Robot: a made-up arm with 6 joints.
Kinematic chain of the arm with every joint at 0, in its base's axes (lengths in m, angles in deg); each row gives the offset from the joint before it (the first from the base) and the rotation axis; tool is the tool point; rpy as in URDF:
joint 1: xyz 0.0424 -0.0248 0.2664 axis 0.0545 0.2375 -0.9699
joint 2: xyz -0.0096 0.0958 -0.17 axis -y
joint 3: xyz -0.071 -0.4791 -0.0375 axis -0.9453 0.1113 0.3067
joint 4: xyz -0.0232 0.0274 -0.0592 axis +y
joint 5: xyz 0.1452 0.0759 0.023 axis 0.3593 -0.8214 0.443
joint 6: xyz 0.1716 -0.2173 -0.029 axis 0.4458 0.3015 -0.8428
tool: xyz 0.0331 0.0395 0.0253 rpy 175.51 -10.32 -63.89
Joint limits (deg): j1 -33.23..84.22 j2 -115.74..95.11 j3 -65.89..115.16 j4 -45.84..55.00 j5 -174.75..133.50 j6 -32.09..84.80
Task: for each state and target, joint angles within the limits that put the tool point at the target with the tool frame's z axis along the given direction. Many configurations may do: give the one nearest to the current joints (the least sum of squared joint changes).
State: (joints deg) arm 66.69 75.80 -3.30 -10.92 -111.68 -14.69
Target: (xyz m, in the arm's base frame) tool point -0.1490 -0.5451 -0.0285 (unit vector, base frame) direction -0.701 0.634 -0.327
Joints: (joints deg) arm 29.24 41.93 -26.11 14.35 -96.54 25.99
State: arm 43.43 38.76 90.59 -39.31 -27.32 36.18
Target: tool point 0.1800 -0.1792 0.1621 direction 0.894 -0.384 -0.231
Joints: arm -3.12 13.35 68.81 -38.74 14.88 4.00
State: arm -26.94 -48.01 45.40 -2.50 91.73 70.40
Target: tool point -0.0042 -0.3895 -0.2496 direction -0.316 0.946 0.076
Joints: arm 10.39 -69.81 15.61 31.08 99.81 84.80
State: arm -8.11 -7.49 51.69 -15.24 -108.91 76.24
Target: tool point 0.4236 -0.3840 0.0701 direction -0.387 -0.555 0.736
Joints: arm -31.80 -57.74 64.97 2.25 -81.19 37.12
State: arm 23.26 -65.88 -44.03 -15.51 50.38 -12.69
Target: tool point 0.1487 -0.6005 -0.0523 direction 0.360 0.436 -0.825
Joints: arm 4.91 -53.28 -48.22 -7.16 54.84 8.17
